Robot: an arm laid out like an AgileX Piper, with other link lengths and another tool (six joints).
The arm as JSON. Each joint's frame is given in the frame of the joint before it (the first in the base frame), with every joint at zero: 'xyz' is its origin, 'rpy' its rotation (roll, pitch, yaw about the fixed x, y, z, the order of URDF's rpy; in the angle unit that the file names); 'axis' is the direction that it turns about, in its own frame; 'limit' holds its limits. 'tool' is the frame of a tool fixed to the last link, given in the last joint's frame.
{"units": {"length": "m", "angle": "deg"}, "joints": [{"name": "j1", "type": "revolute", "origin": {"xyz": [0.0, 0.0, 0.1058], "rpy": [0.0, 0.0, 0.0]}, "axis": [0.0, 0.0, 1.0], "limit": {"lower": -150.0, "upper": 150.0}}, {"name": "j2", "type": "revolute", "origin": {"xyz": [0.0, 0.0, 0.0], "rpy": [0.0, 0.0, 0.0]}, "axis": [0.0, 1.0, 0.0], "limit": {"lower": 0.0, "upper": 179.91}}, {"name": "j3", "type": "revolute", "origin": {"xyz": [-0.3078, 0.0, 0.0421], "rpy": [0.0, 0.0, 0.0]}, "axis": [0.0, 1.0, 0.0], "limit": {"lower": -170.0, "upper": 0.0}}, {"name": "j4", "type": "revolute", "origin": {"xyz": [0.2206, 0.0, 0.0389], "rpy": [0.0, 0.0, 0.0]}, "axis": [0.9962, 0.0, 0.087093], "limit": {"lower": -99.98, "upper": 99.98}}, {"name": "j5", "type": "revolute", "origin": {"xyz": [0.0, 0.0, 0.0], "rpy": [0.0, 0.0, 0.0]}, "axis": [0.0, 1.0, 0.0], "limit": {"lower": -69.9, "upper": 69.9}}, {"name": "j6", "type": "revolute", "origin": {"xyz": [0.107, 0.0, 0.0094], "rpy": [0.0, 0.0, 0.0]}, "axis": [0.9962, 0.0, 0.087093], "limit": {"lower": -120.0, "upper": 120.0}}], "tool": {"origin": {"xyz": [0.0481, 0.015, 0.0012], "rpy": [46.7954, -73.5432, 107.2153]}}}
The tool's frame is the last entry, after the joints.
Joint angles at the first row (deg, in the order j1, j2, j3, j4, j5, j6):
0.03 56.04 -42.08 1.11 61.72 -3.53
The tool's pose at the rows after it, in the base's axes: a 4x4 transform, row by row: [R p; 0 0 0 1], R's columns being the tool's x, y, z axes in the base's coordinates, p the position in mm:
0.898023, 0.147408, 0.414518, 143.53; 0.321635, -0.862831, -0.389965, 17.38; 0.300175, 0.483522, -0.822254, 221.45; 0, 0, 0, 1
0.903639, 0.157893, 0.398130, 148.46; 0.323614, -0.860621, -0.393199, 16.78; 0.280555, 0.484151, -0.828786, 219.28; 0, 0, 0, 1
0.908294, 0.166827, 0.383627, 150.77; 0.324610, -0.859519, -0.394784, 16.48; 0.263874, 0.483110, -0.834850, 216.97; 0, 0, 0, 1
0.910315, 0.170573, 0.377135, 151.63; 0.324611, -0.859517, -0.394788, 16.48; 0.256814, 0.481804, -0.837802, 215.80; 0, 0, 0, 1
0.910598, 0.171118, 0.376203, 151.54; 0.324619, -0.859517, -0.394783, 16.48; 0.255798, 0.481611, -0.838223, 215.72; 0, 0, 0, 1
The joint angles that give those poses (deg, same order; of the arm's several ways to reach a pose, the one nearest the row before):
0.03 58.61 -43.38 1.04 61.60 -3.53
0.03 60.30 -43.84 0.79 61.53 -3.53
0.03 61.38 -43.97 0.67 61.60 -3.53
0.03 61.82 -43.97 0.67 61.60 -3.53
0.03 61.84 -43.97 0.67 61.64 -3.53

